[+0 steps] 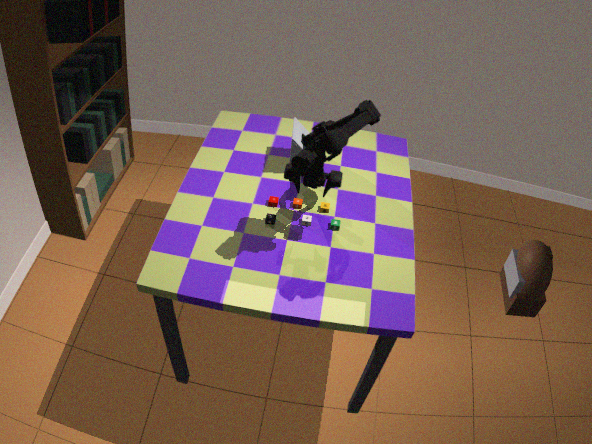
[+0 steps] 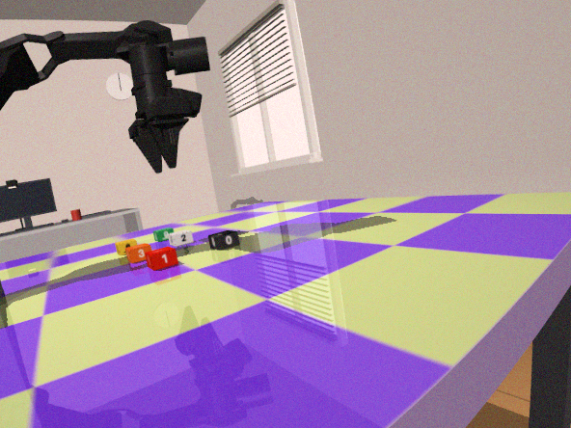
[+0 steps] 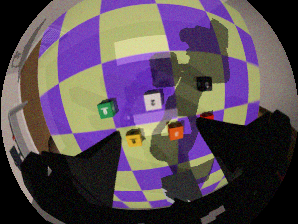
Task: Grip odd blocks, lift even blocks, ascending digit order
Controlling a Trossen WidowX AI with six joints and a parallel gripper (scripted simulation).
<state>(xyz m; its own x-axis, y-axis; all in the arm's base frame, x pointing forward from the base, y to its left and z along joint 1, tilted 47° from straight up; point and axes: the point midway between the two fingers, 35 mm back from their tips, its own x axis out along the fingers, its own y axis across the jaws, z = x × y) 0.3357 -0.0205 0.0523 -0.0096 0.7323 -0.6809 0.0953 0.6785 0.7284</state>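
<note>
My gripper tip is 1 cm short of the black block marked 0, 13 cm to the left of it and 11 cm above it. Also, from my gripper tip: orange block marked 3 (8 cm behind, 4 cm to the right, 11 cm below); yellow block (7 cm behind, 6 cm to the left, 11 cm below); white block marked 2 (11 cm below).
</note>
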